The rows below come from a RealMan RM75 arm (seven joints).
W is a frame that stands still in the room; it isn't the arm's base.
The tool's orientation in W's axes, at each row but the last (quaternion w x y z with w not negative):
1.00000 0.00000 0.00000 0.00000
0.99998 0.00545 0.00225 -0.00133
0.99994 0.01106 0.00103 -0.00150
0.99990 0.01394 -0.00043 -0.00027
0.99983 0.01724 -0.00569 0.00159
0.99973 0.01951 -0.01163 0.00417
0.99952 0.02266 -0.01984 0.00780
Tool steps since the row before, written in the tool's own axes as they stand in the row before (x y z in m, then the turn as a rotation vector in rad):
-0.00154 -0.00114 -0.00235 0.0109 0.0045 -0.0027
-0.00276 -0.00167 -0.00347 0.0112 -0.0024 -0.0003
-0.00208 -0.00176 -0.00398 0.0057 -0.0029 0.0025
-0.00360 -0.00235 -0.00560 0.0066 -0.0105 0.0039
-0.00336 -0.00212 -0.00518 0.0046 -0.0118 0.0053
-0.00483 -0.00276 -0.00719 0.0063 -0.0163 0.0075
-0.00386 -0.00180 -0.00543 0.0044 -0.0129 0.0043
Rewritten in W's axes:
-0.00154 -0.00114 -0.00235 0.0109 0.0045 -0.0027
-0.00278 -0.00162 -0.00348 0.0112 -0.0024 -0.0004
-0.00209 -0.00167 -0.00401 0.0057 -0.0030 0.0024
-0.00360 -0.00219 -0.00567 0.0066 -0.0106 0.0036
-0.00329 -0.00195 -0.00529 0.0046 -0.0120 0.0049
-0.00464 -0.00251 -0.00740 0.0063 -0.0165 0.0070
-0.00361 -0.00161 -0.00566 0.0044 -0.0130 0.0039

